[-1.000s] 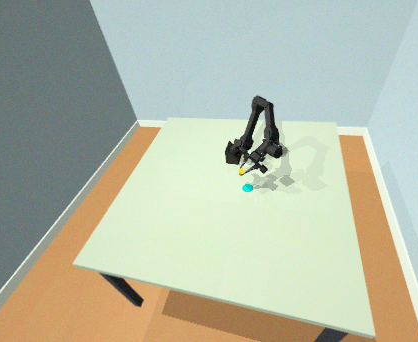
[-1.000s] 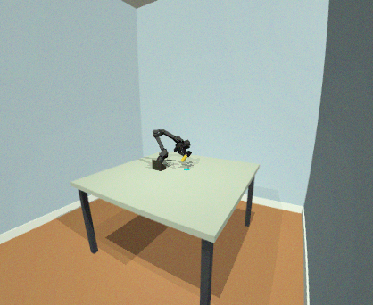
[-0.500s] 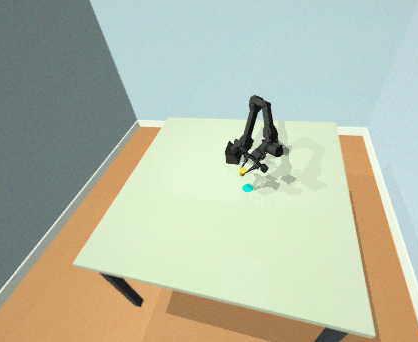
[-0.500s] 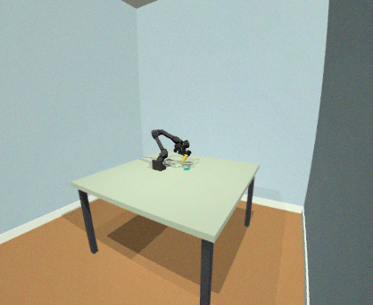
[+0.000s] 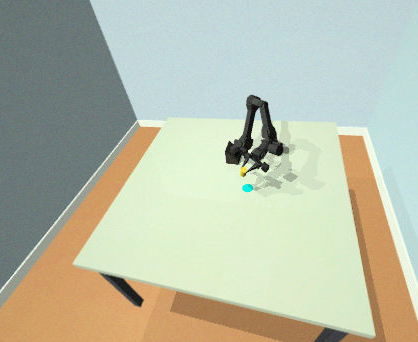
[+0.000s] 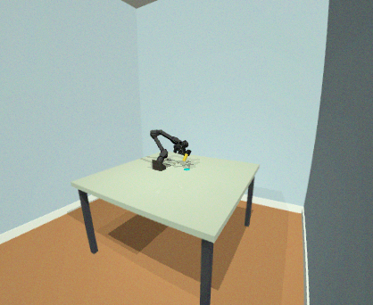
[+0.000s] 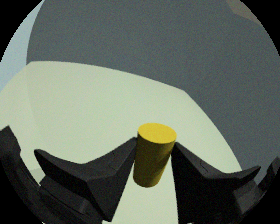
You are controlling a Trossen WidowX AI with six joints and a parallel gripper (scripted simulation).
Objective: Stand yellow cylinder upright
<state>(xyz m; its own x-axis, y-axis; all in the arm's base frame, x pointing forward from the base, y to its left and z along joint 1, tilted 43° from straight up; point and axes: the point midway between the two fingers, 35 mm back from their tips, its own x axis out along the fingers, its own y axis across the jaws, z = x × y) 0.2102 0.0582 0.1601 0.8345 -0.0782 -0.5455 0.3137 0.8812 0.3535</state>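
The cyan circle is 1 cm behind my gripper tip, 2 cm to the left of it and 15 cm below it. The rest, counted from my gripper tip: yellow tall cylinder 1 cm behind, 2 cm below.
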